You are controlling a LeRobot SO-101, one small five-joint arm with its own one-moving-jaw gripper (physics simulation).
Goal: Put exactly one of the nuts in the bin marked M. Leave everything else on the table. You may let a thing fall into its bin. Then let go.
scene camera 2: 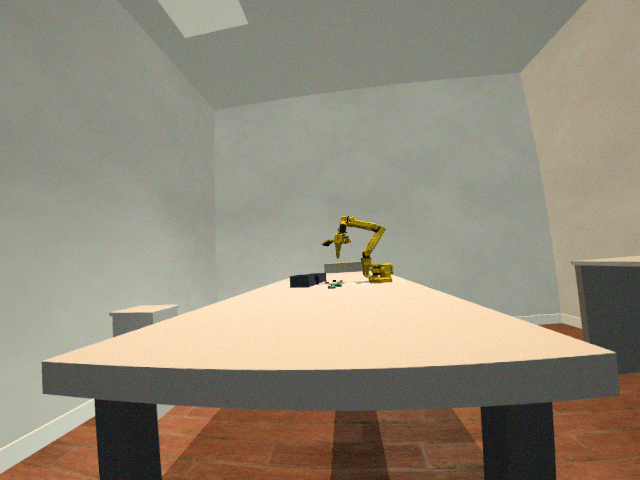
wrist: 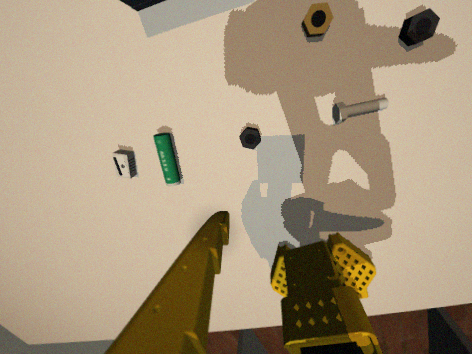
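Note:
A small black nut lies on the table near the middle of the wrist view. A brass nut lies at the top, and a larger black nut at the top right. My gripper is wide open and empty. It hangs above the table, with the small black nut beyond its jaws in the wrist view. Dark bins stand left of the arm in the scene view. A dark bin corner shows at the wrist view's top edge; the M label does not show.
A silver bolt lies right of the small nut. A green battery and a grey sharpener lie left of it. The arm's shadow covers part of the table. The table's edge crosses the bottom of the wrist view.

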